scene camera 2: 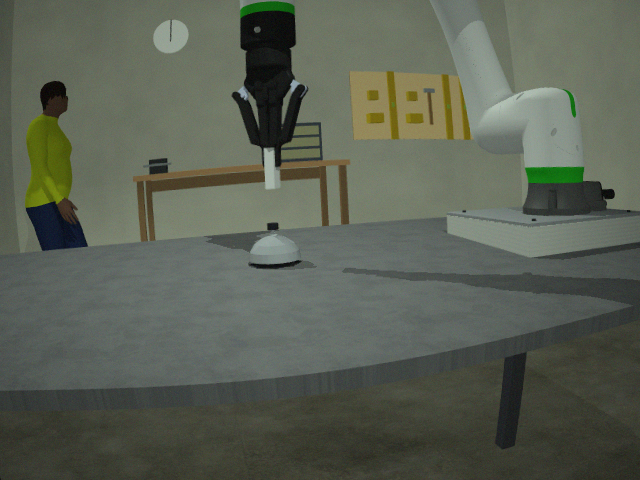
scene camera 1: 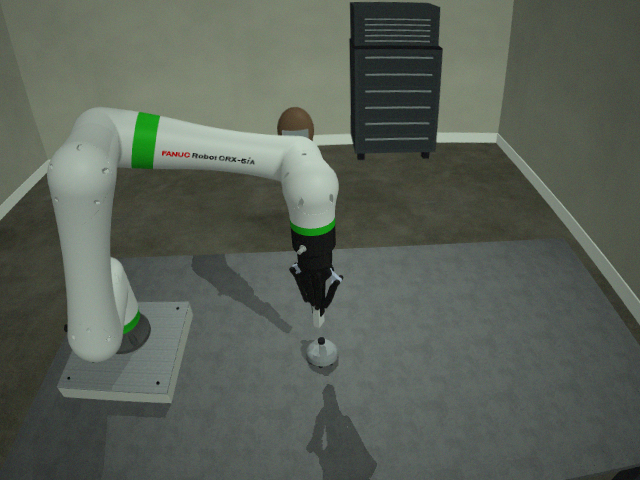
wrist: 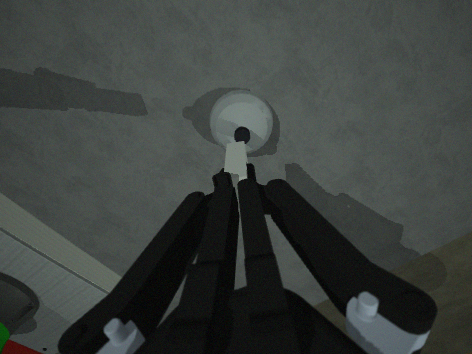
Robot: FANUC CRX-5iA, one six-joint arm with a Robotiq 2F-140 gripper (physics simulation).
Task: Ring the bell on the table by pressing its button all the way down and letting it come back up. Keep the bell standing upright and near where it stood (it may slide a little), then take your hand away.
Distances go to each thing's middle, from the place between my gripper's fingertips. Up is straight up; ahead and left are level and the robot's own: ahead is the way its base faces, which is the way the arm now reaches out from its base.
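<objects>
Silver-white domed bell point(scene camera 2: 274, 251): 90 mm below my hand.
</objects>
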